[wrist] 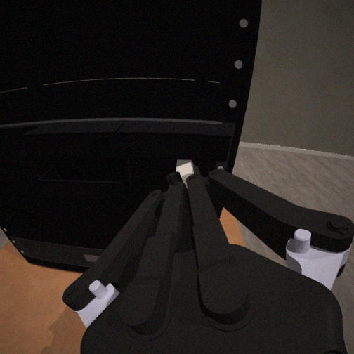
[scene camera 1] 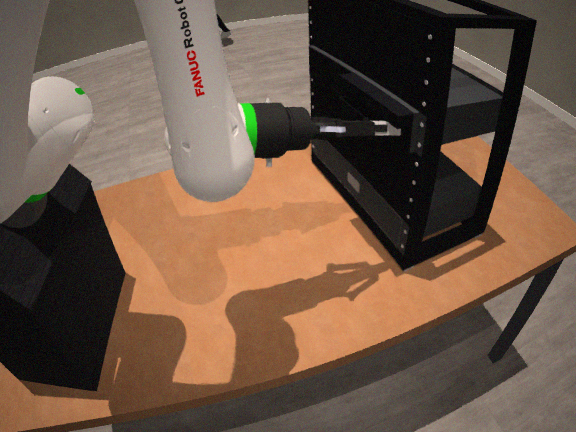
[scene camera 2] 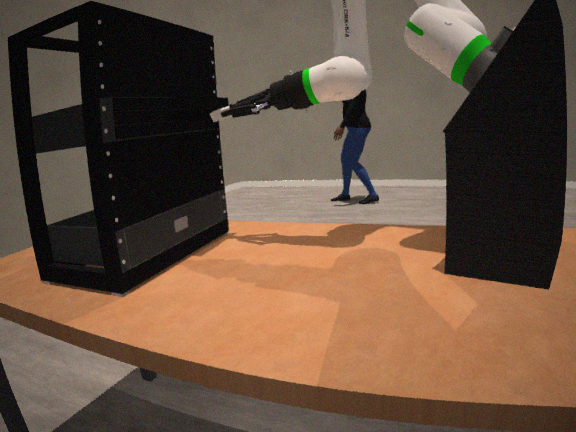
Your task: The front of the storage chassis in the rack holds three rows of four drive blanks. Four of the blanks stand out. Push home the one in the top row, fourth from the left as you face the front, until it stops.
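Places are measured from the arm's base along level axes (x back, y down, z right), in centimetres.
Pixels of known places: gripper, fingertip midpoint: [scene camera 1: 398, 128] [scene camera 2: 212, 116]; arm's base, origin of the base link: [scene camera 2: 499, 82].
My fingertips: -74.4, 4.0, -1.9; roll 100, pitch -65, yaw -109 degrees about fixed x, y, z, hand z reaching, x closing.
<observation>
For each thing: its middle in the pictures, then the offset to it from my fingertips, as dx, dy, dz. "spot": a spot on its surface instead. Level surfaces: height alone.
- dark block, surface spot: [scene camera 2: 222, 101] spot: +3.2, -4.0, +0.6
- wooden table, its level: dy +35.2
- lower unit with a pale label, surface spot: [scene camera 2: 181, 223] [scene camera 1: 353, 182] spot: +0.9, +25.7, -18.3
The dark storage chassis [scene camera 1: 416, 135] [scene camera 2: 108, 120] [wrist: 227, 150] spans the middle of the rack. Its blanks are nearly black, and the three rows are hard to tell apart. In the wrist view, the top face of the fourth top-row blank [wrist: 175, 128] shows right of a faint seam. In scene camera 2, a dark block [scene camera 2: 222, 101] stands out past the rack's far front edge. My gripper [scene camera 1: 390, 129] [scene camera 2: 219, 114] [wrist: 186, 165] is shut and empty, its pale tips together at the right end of the chassis front. Contact with a blank cannot be told.
The black rack [scene camera 1: 520, 95] [scene camera 2: 92, 65] [wrist: 250, 55] stands on the wooden table [scene camera 1: 320, 335] [scene camera 2: 240, 330] [wrist: 20, 295]. A lower unit with a pale label [scene camera 1: 353, 182] [scene camera 2: 181, 223] sits beneath the chassis. The arm's black pedestal [scene camera 1: 65, 310] [scene camera 2: 500, 200] faces the rack. A person [scene camera 2: 356, 145] is behind.
</observation>
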